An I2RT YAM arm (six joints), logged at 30 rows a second.
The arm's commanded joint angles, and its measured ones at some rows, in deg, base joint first. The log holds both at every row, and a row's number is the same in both.
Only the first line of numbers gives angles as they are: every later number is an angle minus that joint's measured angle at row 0.
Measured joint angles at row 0:
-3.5, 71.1, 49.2, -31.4, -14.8, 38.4
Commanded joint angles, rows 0 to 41:
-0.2, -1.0, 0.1, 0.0, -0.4, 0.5
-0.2, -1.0, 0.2, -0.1, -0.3, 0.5
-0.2, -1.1, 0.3, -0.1, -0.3, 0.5
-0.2, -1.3, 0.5, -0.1, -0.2, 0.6
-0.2, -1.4, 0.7, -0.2, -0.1, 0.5
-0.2, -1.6, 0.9, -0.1, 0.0, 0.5
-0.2, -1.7, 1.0, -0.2, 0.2, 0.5
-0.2, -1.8, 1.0, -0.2, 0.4, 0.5
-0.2, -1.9, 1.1, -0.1, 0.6, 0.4
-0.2, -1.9, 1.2, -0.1, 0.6, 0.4
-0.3, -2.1, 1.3, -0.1, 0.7, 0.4
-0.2, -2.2, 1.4, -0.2, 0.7, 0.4
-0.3, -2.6, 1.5, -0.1, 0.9, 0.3
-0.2, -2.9, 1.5, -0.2, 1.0, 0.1
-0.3, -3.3, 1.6, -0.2, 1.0, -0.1
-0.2, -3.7, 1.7, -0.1, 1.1, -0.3
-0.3, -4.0, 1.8, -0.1, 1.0, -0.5
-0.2, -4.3, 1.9, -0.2, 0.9, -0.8
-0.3, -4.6, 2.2, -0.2, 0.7, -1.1
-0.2, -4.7, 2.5, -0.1, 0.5, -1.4
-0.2, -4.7, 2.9, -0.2, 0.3, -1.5
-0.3, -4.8, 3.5, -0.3, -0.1, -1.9
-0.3, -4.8, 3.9, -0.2, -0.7, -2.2
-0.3, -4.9, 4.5, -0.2, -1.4, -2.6
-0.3, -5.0, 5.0, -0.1, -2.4, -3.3
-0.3, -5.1, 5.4, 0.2, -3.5, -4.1
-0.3, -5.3, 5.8, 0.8, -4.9, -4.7
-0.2, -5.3, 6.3, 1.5, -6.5, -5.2
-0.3, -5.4, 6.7, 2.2, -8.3, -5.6
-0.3, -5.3, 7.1, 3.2, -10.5, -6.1
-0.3, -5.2, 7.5, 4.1, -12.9, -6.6
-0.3, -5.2, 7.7, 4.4, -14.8, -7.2
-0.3, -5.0, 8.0, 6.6, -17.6, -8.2
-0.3, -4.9, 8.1, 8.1, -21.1, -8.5
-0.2, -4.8, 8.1, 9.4, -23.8, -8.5
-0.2, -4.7, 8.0, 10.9, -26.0, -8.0
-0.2, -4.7, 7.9, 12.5, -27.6, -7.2
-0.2, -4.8, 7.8, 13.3, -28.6, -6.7
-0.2, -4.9, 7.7, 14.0, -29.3, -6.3
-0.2, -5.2, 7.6, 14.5, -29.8, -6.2
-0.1, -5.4, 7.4, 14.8, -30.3, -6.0
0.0, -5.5, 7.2, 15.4, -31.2, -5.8
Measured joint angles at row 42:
-0.1, -4.5, 6.9, 11.0, -25.7, -6.1
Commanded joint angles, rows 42 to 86:
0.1, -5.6, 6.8, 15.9, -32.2, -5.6
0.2, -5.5, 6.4, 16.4, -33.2, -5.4
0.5, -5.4, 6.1, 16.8, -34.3, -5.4
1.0, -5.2, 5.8, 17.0, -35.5, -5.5
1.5, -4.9, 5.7, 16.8, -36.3, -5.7
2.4, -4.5, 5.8, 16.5, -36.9, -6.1
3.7, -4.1, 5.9, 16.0, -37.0, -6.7
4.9, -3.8, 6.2, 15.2, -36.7, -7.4
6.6, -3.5, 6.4, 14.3, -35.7, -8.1
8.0, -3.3, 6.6, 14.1, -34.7, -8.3
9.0, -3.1, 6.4, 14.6, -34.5, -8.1
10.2, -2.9, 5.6, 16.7, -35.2, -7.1
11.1, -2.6, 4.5, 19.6, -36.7, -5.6
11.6, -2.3, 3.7, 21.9, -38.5, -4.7
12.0, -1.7, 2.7, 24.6, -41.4, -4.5
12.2, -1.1, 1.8, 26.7, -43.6, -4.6
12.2, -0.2, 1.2, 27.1, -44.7, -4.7
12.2, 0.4, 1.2, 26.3, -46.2, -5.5
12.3, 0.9, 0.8, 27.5, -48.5, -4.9
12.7, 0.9, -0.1, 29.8, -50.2, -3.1
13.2, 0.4, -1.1, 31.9, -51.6, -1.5
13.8, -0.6, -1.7, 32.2, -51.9, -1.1
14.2, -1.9, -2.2, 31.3, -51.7, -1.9
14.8, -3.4, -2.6, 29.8, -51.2, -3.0
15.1, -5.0, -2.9, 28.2, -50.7, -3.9
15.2, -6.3, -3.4, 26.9, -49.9, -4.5
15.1, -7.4, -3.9, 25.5, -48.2, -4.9
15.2, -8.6, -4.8, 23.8, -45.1, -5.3
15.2, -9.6, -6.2, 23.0, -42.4, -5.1
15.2, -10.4, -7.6, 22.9, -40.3, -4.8
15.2, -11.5, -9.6, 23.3, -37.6, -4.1
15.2, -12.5, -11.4, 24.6, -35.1, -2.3
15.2, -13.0, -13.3, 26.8, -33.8, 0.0
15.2, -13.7, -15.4, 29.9, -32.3, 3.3
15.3, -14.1, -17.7, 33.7, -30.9, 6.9
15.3, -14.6, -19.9, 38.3, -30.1, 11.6
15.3, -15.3, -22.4, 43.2, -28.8, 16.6
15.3, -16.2, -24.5, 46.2, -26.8, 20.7
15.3, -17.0, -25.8, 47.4, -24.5, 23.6
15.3, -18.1, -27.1, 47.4, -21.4, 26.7
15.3, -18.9, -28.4, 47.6, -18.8, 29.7
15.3, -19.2, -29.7, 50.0, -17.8, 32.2
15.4, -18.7, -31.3, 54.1, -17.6, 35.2
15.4, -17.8, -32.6, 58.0, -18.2, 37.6
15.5, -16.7, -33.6, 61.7, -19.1, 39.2
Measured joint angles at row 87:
15.2, -17.8, -31.4, 47.3, -22.9, 27.8
